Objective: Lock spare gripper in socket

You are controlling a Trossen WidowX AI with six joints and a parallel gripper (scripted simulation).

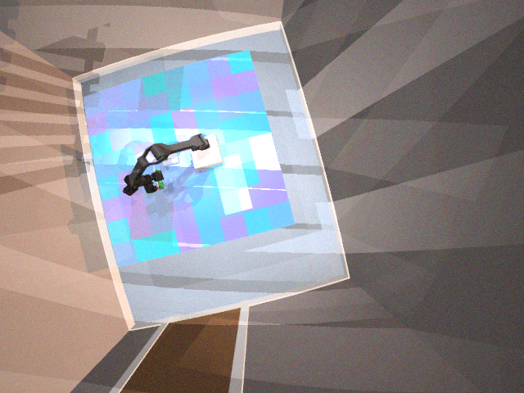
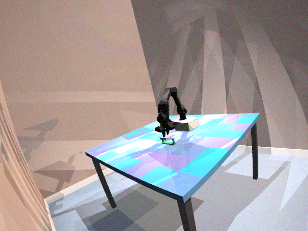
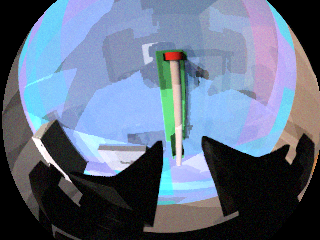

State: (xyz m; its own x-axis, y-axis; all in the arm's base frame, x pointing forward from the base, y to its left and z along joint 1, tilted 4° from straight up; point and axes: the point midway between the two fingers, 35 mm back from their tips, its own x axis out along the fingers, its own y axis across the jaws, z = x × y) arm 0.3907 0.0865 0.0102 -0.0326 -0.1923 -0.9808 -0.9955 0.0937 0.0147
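My gripper tip is 40 mm above the green mount and 10 mm to the right of it. Also, from my gripper tip: grey mount: 110 mm behind, 100 mm to the right, 20 mm below; then spare gripper: 120 mm behind, 100 mm to the right, 60 mm above.
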